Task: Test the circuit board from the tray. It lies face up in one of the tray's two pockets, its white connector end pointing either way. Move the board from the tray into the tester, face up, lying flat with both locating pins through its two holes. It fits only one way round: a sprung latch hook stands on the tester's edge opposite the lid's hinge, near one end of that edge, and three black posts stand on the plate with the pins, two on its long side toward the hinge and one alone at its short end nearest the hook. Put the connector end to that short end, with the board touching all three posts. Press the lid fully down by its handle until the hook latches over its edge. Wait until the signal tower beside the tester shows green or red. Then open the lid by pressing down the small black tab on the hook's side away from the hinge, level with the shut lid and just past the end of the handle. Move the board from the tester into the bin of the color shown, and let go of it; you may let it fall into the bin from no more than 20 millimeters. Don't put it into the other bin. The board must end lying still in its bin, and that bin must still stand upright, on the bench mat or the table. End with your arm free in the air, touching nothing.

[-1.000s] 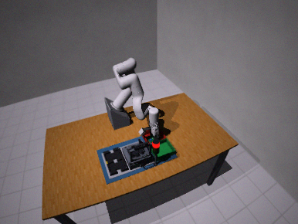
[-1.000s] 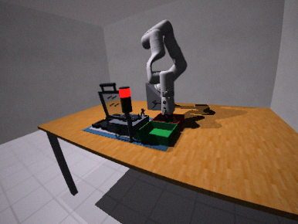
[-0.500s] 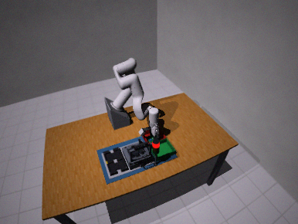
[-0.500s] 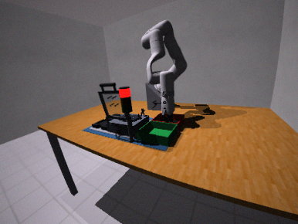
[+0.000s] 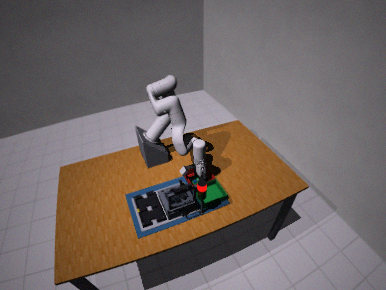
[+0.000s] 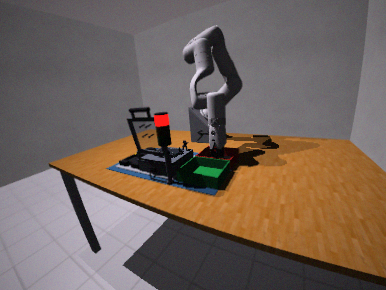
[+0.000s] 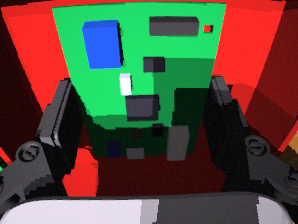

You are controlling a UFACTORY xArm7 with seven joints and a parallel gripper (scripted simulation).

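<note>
The red bin lies 10 mm below my hand. Also, from my hand: green circuit board: 10 mm below; grey tester plate: 120 mm ahead, 190 mm to the right, 50 mm above; green bin: 150 mm ahead, 10 mm to the left, 10 mm below.
</note>
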